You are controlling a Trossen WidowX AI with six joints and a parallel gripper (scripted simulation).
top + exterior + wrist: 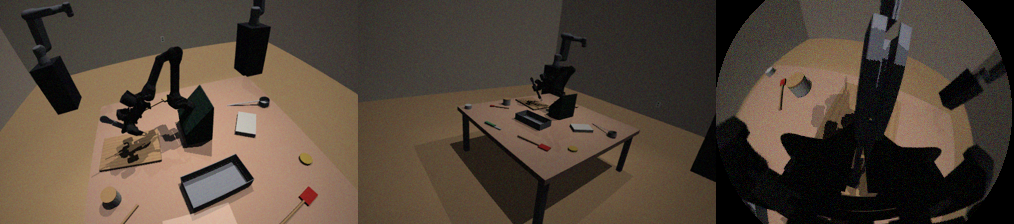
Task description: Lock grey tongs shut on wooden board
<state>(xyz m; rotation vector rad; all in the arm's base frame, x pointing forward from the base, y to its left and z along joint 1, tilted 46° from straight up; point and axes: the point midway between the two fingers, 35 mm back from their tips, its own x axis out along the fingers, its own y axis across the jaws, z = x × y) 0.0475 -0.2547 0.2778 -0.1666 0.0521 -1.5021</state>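
Right now my gripper tip is 150 mm above the wooden board. From my gripper tip the other things lie so: tan-topped cylinder 290 mm ahead, 120 mm below, 110 mm to the right; white block 730 mm to the left, 140 mm below, 70 mm ahead; roasting tin 390 mm to the left, 350 mm ahead, 130 mm below.
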